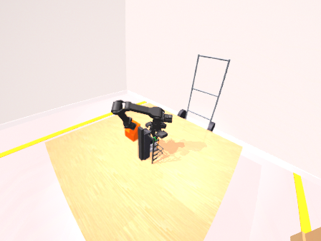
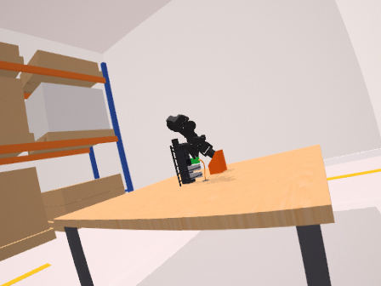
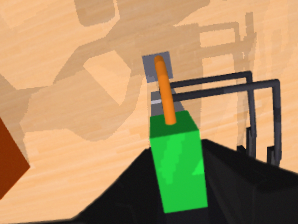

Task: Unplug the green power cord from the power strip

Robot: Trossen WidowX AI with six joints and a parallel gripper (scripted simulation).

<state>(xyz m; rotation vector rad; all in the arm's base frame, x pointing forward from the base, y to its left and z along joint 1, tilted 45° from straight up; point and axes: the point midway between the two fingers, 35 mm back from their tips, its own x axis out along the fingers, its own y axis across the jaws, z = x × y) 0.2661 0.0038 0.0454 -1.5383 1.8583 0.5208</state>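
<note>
The green plug lies 30 mm to the right of my gripper tip.
</note>
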